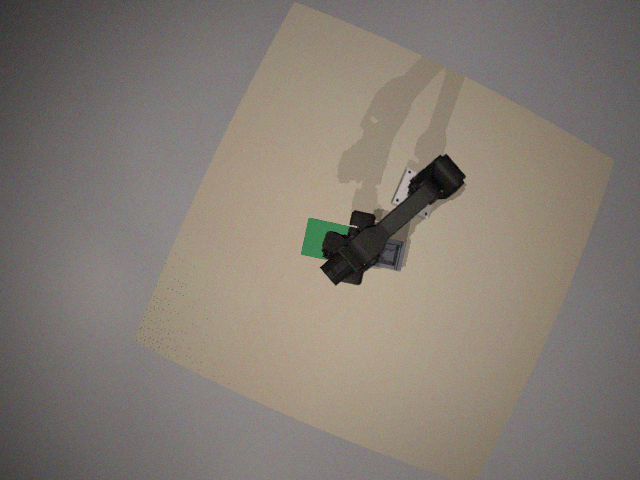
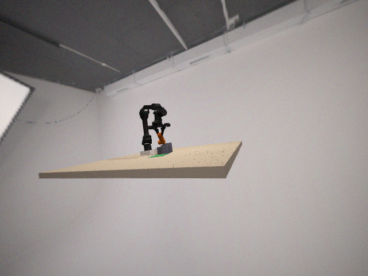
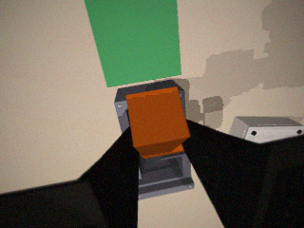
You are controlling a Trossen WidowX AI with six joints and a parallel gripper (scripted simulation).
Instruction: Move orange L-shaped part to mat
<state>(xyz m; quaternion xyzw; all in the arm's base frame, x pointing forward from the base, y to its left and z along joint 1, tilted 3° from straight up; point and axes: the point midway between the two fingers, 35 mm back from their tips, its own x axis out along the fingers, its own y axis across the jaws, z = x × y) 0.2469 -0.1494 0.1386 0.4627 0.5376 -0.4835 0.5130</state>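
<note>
The green mat is 170 mm below my gripper tip and 70 mm to the right of it. Also, from my gripper tip: orange L-shaped part (30 mm to the left, 30 mm below, 20 mm behind).
</note>
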